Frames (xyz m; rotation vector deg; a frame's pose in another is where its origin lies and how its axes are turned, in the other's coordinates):
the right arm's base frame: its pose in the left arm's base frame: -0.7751 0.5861 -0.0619 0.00 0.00 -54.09
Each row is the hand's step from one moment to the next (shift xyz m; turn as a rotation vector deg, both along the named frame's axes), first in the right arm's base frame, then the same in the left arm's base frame.
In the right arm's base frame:
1: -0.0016 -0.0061 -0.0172 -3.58 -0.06 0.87
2: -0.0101 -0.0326 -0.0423 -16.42 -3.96 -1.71
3: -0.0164 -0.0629 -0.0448 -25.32 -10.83 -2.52
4: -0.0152 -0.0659 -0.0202 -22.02 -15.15 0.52
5: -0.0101 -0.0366 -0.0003 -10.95 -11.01 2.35
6: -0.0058 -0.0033 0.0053 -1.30 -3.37 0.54
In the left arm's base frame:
1: -0.0059 -0.0023 -0.0172 -2.15 2.86 0.87
2: -0.0323 -0.0109 -0.0423 -12.84 10.98 -1.71
3: -0.0606 -0.0236 -0.0448 -23.62 14.16 -2.52
4: -0.0623 -0.0263 -0.0202 -25.19 8.95 0.52
5: -0.0356 -0.0133 -0.0003 -15.34 2.41 2.35
6: -0.0061 0.0028 0.0053 -3.49 -0.92 0.54

